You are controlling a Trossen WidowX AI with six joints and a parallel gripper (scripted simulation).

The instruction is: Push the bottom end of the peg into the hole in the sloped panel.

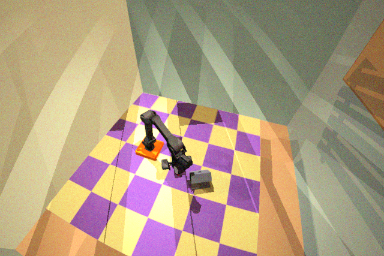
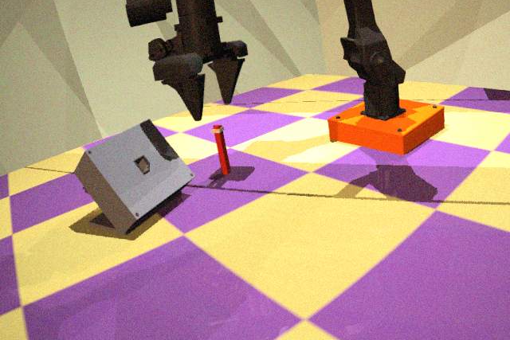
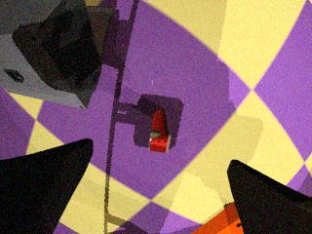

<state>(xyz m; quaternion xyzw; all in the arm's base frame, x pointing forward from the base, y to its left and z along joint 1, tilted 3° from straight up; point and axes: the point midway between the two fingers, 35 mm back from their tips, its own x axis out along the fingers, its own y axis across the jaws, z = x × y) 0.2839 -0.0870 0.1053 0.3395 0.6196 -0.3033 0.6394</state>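
My gripper tip is 5 cm above the red peg. The rest, counted from my gripper tip: grey sloped panel (15 cm ahead, 4 cm to the left, 4 cm below).
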